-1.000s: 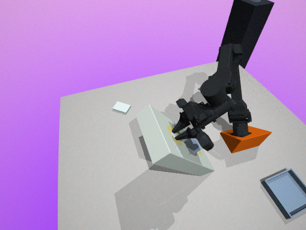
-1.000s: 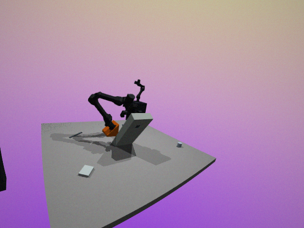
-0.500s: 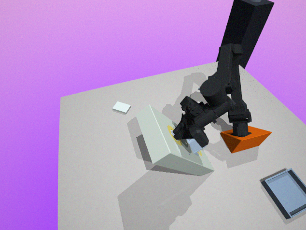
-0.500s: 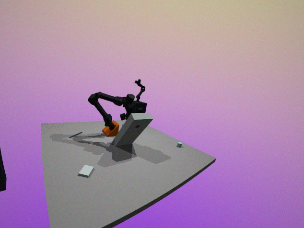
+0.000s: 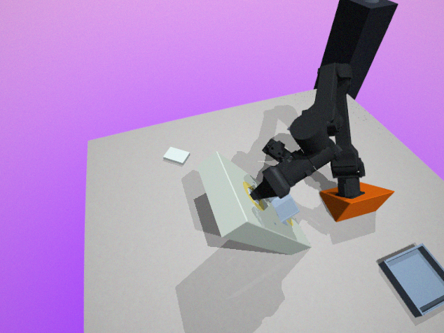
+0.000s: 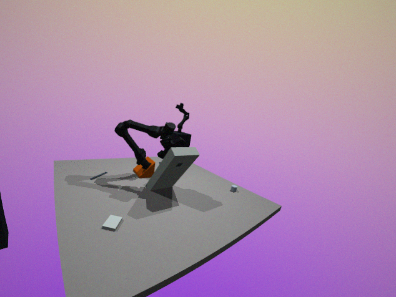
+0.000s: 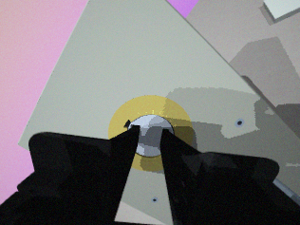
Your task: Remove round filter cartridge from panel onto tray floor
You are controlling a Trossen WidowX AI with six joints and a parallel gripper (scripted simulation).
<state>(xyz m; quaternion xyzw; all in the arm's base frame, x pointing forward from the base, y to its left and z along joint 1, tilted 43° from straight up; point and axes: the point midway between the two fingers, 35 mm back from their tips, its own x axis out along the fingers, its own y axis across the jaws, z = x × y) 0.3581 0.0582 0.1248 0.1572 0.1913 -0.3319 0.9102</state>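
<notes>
Right now the pale green service panel is 8 cm below my gripper tip, 4 cm behind it and 1 cm to the left of it. Round my gripper tip: round grey filter cartridge: 1 cm below, 1 cm ahead; white flat block: 43 cm to the right, 25 cm below, 8 cm ahead; blue-grey tray: 39 cm behind, 33 cm to the left, 24 cm below.
</notes>
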